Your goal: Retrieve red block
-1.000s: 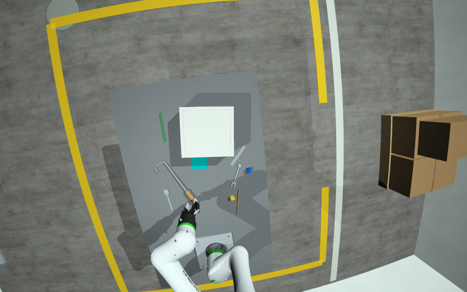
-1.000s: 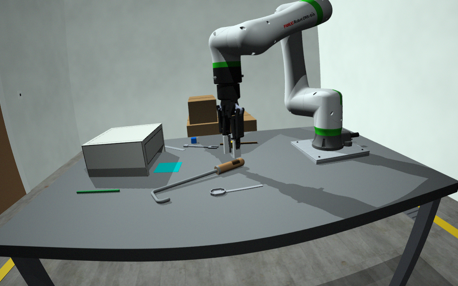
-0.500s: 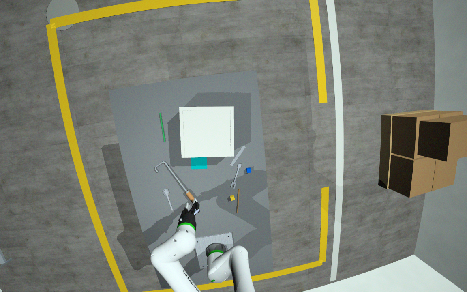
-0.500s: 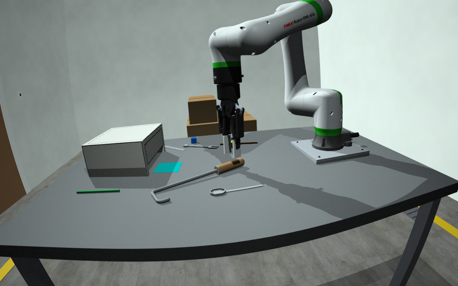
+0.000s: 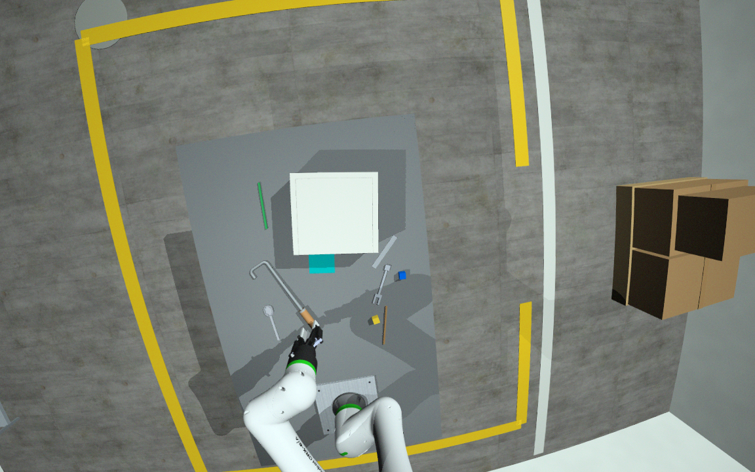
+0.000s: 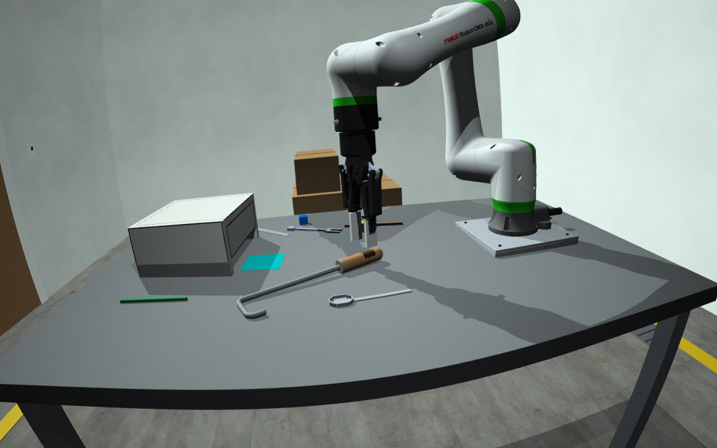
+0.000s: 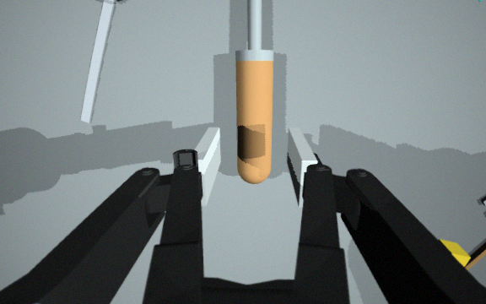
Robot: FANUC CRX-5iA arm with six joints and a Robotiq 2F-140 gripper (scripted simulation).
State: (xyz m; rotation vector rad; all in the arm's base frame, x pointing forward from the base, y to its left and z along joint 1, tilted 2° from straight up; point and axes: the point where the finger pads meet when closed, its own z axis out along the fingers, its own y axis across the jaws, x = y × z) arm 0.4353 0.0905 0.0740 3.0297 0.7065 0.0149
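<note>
My hand is 3 cm past the yellow block, 26 cm to the left of it and 7 cm above it. Round my hand: long grey hook tool 11 cm ahead, 9 cm to the left, 7 cm below; teal square 24 cm ahead, 8 cm to the right, 9 cm below; brown stick 7 cm behind, 29 cm to the right, 8 cm below.
</note>
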